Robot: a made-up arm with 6 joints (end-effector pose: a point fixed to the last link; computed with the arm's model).
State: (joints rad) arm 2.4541 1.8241 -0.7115 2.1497 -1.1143 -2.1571
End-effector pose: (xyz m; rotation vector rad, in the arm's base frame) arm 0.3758 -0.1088 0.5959 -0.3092 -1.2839 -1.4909
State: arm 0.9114 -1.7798 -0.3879 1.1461 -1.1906 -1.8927
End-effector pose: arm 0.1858 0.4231 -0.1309 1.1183 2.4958 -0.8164
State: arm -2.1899 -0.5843 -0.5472 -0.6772 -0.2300 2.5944
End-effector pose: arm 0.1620 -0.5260 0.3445 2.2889 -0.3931 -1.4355
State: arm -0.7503 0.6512 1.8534 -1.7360 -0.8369 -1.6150
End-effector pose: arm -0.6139 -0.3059 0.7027 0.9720 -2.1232 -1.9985
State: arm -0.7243 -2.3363 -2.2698 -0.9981 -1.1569 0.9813
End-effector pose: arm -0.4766 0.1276 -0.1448 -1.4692 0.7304 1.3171
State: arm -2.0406 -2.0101 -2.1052 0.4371 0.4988 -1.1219
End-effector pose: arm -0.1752 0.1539 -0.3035 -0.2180 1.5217 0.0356
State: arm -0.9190 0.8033 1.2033 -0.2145 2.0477 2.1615
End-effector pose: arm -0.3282 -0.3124 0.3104 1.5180 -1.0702 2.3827
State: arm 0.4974 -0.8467 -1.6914 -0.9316 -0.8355 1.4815
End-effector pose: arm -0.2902 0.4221 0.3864 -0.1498 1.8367 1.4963
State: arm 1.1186 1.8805 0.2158 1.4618 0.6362 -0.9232
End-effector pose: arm -0.1117 0.4167 0.3803 -0.0057 0.7960 1.0837
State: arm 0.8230 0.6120 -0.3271 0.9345 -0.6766 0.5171
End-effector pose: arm 0.1742 0.4870 0.2441 0.1974 1.0828 -0.3850
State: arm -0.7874 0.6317 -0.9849 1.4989 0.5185 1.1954
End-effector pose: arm -0.3007 -0.1068 -0.0335 -1.8390 -0.4365 0.6254
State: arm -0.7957 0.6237 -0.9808 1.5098 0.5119 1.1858
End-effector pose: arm -0.2970 -0.1077 -0.0364 -1.8353 -0.4576 0.6271
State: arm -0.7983 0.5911 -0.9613 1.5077 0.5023 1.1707
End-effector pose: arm -0.2929 -0.1054 -0.0431 -1.8300 -0.4678 0.6076
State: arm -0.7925 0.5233 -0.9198 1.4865 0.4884 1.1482
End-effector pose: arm -0.2881 -0.0977 -0.0549 -1.8197 -0.4603 0.5576
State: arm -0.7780 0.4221 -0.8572 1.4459 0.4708 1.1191
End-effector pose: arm -0.2824 -0.0828 -0.0711 -1.7978 -0.4329 0.4791
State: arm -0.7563 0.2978 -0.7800 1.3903 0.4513 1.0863
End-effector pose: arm -0.2751 -0.0597 -0.0893 -1.7570 -0.3891 0.3816
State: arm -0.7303 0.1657 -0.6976 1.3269 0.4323 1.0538
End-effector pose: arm -0.2657 -0.0298 -0.1061 -1.6958 -0.3378 0.2792
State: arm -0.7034 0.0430 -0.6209 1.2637 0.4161 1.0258
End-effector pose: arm -0.2549 0.0028 -0.1182 -1.6220 -0.2886 0.1868
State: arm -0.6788 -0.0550 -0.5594 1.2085 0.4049 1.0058
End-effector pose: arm -0.2446 0.0319 -0.1247 -1.5513 -0.2480 0.1146
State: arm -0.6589 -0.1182 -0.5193 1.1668 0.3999 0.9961
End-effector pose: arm -0.2378 0.0525 -0.1267 -1.4992 -0.2165 0.0669
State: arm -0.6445 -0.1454 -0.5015 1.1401 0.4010 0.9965
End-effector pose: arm -0.2358 0.0631 -0.1265 -1.4736 -0.1920 0.0424
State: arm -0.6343 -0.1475 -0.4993 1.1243 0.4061 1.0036
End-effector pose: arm -0.2377 0.0664 -0.1255 -1.4683 -0.1715 0.0337
